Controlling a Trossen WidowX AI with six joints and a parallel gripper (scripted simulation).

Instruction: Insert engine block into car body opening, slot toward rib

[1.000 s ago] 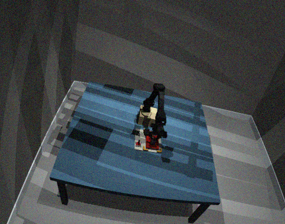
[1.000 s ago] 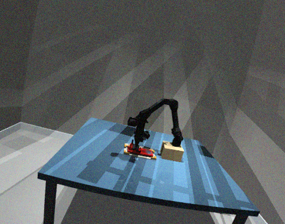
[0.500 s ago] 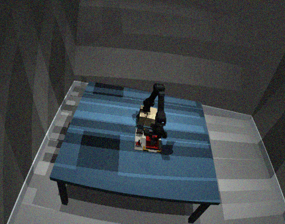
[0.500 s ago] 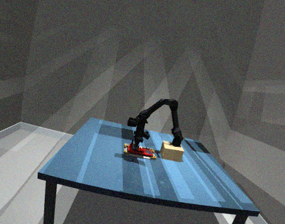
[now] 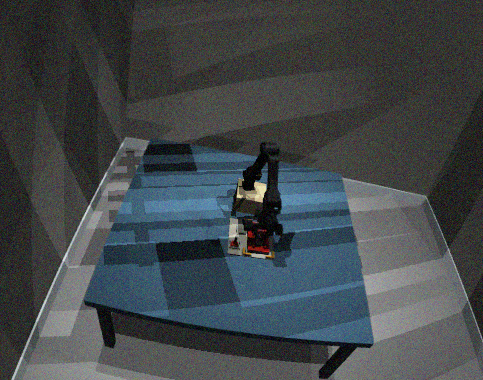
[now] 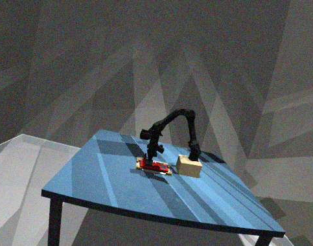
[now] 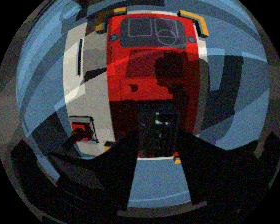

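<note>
My gripper tip is 1 cm above the engine block.
</note>
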